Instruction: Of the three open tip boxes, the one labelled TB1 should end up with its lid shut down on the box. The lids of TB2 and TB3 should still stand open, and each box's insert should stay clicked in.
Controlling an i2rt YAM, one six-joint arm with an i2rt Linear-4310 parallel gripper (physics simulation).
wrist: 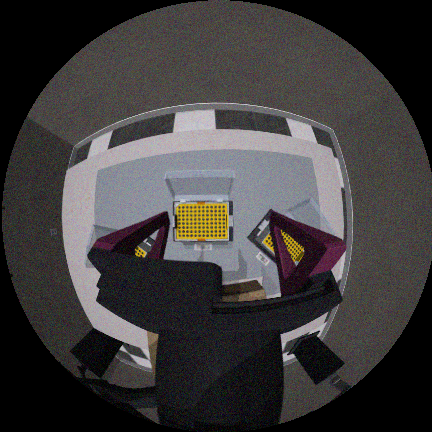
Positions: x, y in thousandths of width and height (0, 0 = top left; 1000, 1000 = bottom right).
Labels:
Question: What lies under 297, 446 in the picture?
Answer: A grey mat.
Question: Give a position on a clear lid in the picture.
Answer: At 464, 427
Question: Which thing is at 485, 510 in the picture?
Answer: A yellow insert.

